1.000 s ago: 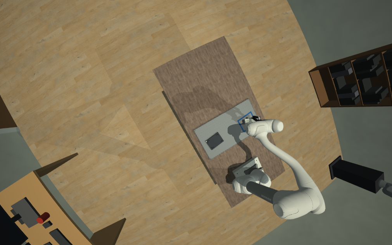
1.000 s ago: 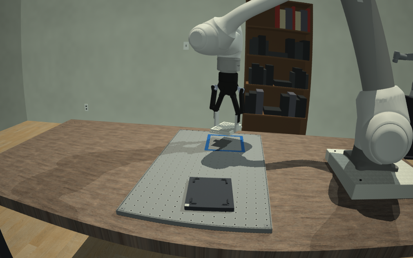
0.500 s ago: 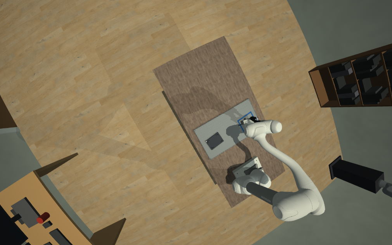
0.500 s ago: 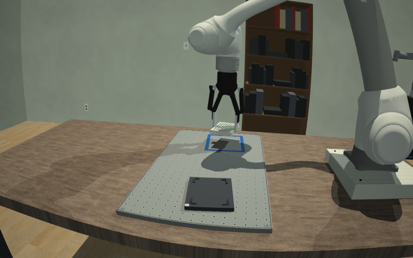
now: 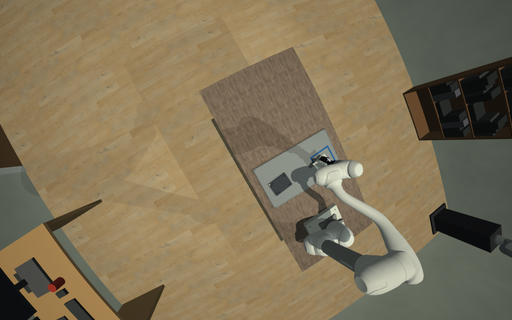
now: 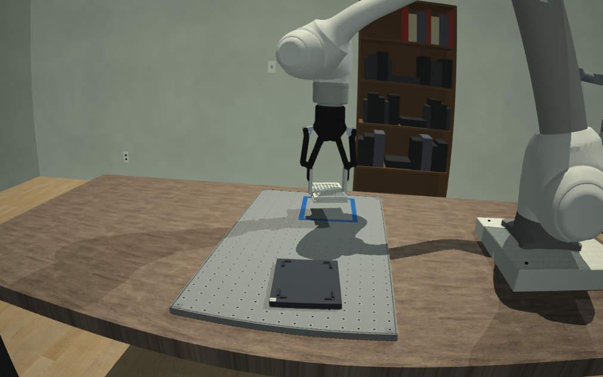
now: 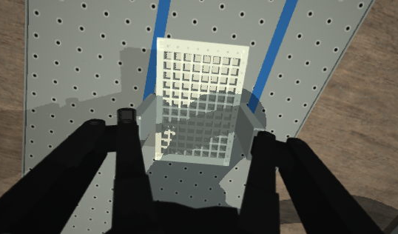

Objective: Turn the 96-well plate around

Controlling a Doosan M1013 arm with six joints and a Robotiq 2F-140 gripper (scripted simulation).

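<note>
The dark plate nest N1 is 10 mm behind my hand, 360 mm to the left of it and 80 mm below it. From my hand the other things lie so: A1 label (30 mm ahead, 450 mm to the left, 80 mm below); then white 96-well plate (20 mm below).
</note>
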